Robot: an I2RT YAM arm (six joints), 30 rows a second.
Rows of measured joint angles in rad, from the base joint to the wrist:
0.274 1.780 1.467 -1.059 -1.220 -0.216
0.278 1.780 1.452 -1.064 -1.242 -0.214
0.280 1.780 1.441 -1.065 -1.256 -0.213
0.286 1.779 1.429 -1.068 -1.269 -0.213
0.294 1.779 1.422 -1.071 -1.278 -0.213
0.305 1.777 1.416 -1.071 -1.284 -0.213
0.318 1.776 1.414 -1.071 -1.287 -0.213
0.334 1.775 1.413 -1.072 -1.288 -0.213
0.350 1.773 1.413 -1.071 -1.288 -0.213
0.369 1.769 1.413 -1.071 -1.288 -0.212
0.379 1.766 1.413 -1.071 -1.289 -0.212
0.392 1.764 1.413 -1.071 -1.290 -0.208
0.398 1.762 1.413 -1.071 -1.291 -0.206
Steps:
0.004 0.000 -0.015 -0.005 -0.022 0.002
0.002 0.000 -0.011 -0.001 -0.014 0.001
0.006 -0.001 -0.012 -0.003 -0.013 0.000
0.008 0.000 -0.007 -0.003 -0.009 0.000
0.011 -0.002 -0.006 0.000 -0.006 0.000
0.013 -0.001 -0.002 0.000 -0.003 0.000
0.016 -0.001 -0.001 -0.001 -0.001 0.000
0.016 -0.002 0.000 0.001 0.000 0.000
0.019 -0.004 0.000 0.000 0.000 0.001
0.010 -0.003 0.000 0.000 -0.001 0.000
0.013 -0.002 0.000 0.000 -0.001 0.004
0.006 -0.002 0.000 0.000 -0.001 0.002

